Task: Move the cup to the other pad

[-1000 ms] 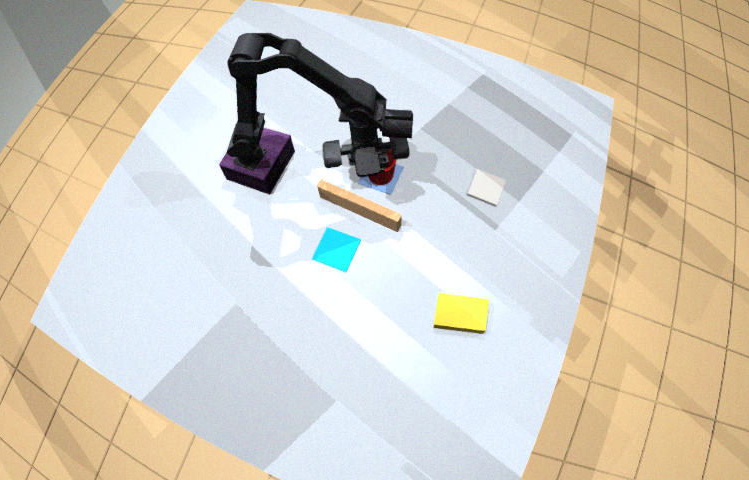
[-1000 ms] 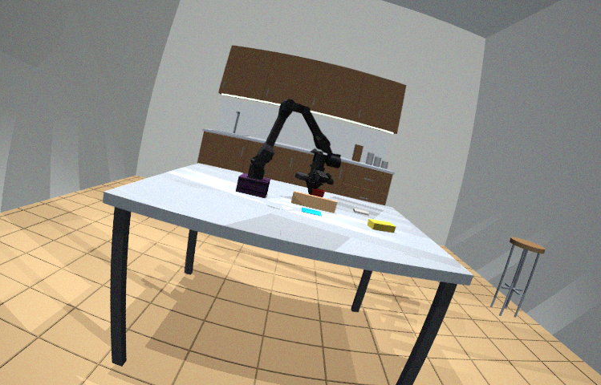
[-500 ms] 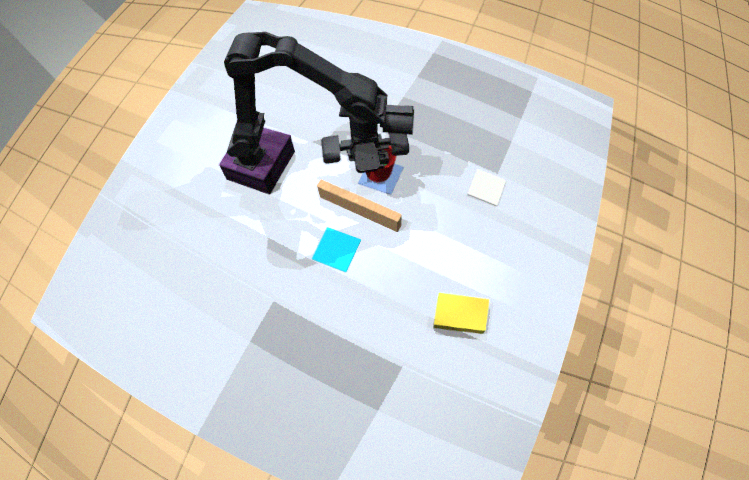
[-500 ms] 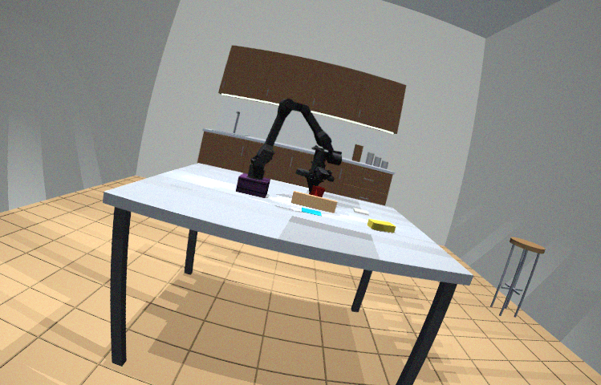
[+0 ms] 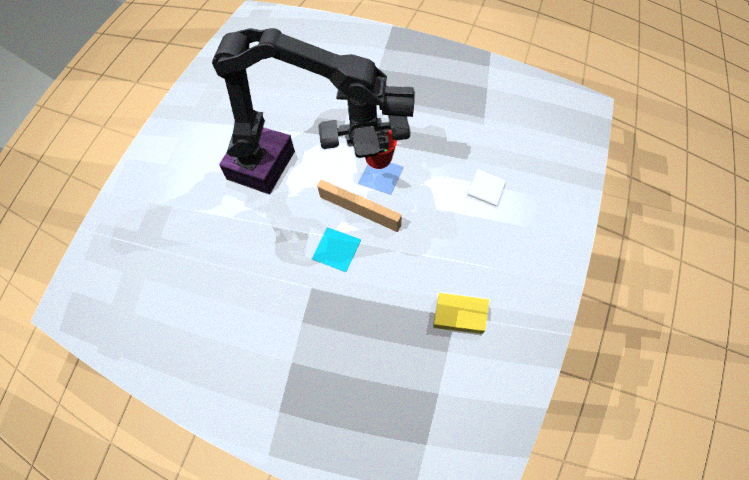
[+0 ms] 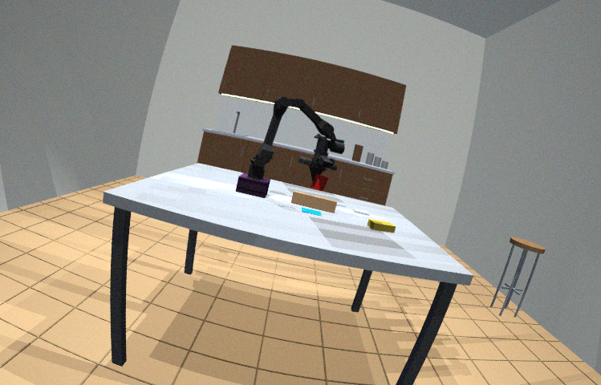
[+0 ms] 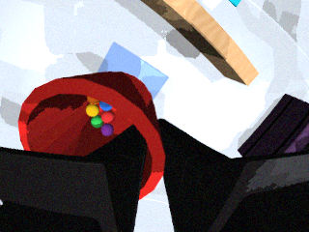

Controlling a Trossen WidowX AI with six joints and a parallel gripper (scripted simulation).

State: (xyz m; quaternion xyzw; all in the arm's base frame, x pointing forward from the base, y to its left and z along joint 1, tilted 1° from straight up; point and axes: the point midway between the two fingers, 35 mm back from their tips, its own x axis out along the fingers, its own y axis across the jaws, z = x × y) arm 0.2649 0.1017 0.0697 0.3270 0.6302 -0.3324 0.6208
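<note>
The cyan pad lies 20 mm ahead of my gripper tip, 200 mm to the right of it and 120 mm below it. Round my gripper tip: light blue pad: 30 mm ahead, 20 mm to the left, 120 mm below; then red cup: 30 mm ahead, 20 mm to the left; then wooden bar: 20 mm ahead, 90 mm to the right, 90 mm below.
</note>
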